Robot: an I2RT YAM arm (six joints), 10 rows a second.
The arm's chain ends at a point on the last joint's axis. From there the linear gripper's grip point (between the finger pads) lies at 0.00 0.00 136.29 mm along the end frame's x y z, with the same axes.
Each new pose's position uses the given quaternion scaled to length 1; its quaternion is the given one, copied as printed.
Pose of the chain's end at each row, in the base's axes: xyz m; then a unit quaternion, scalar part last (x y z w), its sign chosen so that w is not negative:
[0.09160, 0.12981, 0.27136, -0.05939, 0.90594, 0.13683, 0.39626]
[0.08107, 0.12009, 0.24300, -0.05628, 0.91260, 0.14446, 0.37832]
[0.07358, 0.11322, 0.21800, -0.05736, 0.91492, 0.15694, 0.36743]
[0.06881, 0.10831, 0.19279, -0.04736, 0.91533, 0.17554, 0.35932]
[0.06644, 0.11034, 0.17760, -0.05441, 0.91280, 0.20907, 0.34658]
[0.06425, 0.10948, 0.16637, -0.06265, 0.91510, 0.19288, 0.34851]
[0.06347, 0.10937, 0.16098, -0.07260, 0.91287, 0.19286, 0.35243]
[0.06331, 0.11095, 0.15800, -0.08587, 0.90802, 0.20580, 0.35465]
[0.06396, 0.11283, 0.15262, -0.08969, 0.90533, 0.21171, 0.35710]
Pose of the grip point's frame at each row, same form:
[0.18724, 0.17001, 0.18297, -0.05939, 0.90594, 0.13683, 0.39626]
[0.17296, 0.16183, 0.15141, -0.05628, 0.91260, 0.14446, 0.37832]
[0.16276, 0.15810, 0.12522, -0.05736, 0.91492, 0.15694, 0.36743]
[0.15619, 0.15675, 0.10009, -0.04736, 0.91533, 0.17554, 0.35932]
[0.14957, 0.16750, 0.08597, -0.05441, 0.91280, 0.20907, 0.34658]
[0.14789, 0.16354, 0.07333, -0.06265, 0.91510, 0.19288, 0.34851]
[0.14735, 0.16433, 0.06868, -0.07260, 0.91287, 0.19286, 0.35243]
[0.14627, 0.17019, 0.06754, -0.08587, 0.90802, 0.20580, 0.35465]
[0.14691, 0.17380, 0.06331, -0.08969, 0.90533, 0.21171, 0.35710]

